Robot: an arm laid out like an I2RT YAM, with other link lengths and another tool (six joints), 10 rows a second.
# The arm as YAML. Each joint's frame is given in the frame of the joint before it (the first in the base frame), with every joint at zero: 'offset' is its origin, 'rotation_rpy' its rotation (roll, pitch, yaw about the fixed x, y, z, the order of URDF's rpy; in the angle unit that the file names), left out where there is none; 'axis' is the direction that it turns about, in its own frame. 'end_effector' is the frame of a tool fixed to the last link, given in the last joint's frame.
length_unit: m
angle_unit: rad
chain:
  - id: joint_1
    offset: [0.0, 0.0, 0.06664]
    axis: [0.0, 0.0, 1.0]
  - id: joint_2
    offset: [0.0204, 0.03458, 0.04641]
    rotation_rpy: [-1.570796, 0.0, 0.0]
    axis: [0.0, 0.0, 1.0]
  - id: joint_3
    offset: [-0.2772, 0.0, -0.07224]
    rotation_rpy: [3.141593, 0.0, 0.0]
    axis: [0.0, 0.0, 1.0]
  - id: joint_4
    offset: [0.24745, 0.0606, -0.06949]
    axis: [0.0, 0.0, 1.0]
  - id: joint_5
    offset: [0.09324, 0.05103, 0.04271]
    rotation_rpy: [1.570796, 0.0, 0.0]
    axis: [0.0, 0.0, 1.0]
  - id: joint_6
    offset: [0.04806, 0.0, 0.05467]
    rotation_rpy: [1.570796, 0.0, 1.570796]
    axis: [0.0, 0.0, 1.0]
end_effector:
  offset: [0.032, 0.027, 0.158]
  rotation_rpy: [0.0, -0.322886, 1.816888]
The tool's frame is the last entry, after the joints.
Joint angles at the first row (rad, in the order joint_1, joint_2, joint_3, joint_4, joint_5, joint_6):
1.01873 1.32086 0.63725 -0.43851 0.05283 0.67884
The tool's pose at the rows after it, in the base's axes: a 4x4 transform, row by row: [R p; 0 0 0 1], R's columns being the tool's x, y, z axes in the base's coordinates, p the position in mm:
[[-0.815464 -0.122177 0.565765 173.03], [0.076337 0.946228 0.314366 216.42], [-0.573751 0.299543 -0.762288 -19.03], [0 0 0 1]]
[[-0.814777 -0.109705 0.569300 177.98], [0.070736 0.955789 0.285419 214.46], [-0.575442 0.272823 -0.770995 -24.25], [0 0 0 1]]
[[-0.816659 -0.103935 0.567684 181.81], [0.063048 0.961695 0.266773 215.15], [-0.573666 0.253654 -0.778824 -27.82], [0 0 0 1]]
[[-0.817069 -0.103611 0.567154 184.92], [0.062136 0.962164 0.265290 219.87], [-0.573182 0.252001 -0.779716 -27.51], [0 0 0 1]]
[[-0.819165 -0.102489 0.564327 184.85], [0.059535 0.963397 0.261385 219.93], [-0.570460 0.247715 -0.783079 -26.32], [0 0 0 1]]
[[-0.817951 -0.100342 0.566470 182.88], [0.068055 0.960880 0.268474 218.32], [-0.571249 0.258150 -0.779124 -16.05], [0 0 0 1]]
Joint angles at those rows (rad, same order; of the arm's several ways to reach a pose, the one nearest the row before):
1.01377 1.35862 0.65595 -0.43317 0.06542 0.67464
1.00652 1.40021 0.67199 -0.43165 0.08106 0.67388
1.00196 1.43873 0.69295 -0.43317 0.08832 0.67122
1.00196 1.46199 0.71470 -0.43357 0.08870 0.67122
1.00195 1.46545 0.72502 -0.44654 0.08831 0.67159
1.00193 1.42539 0.73376 -0.48541 0.08526 0.67577

